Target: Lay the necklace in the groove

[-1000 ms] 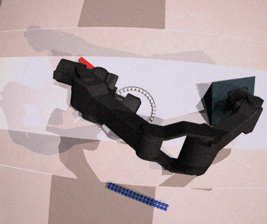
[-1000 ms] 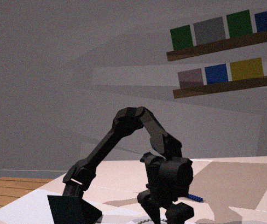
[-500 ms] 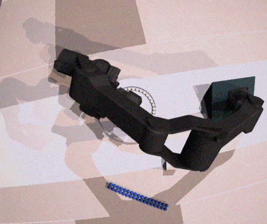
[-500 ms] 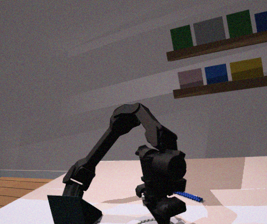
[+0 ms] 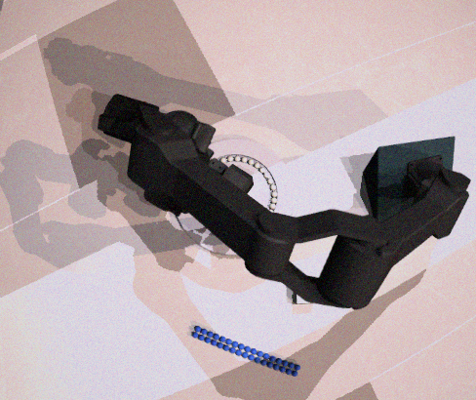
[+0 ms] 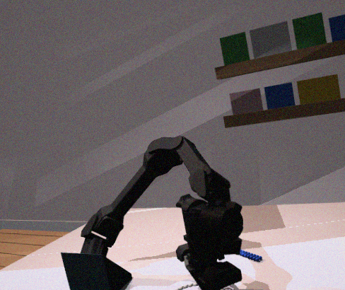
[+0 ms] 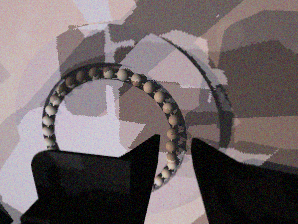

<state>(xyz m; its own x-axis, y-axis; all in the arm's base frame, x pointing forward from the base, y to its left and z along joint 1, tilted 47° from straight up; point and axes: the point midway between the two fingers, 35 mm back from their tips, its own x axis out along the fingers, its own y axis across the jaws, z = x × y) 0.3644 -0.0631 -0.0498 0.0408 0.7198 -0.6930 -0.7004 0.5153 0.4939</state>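
Now: the round bead board 5 cm behind my gripper tip, 3 cm to the left of it and 2 cm below it. Also, from my gripper tip: small beige cube: 22 cm to the left, 13 cm behind, 1 cm below; grey block: 14 cm to the right, 6 cm ahead, 3 cm below.
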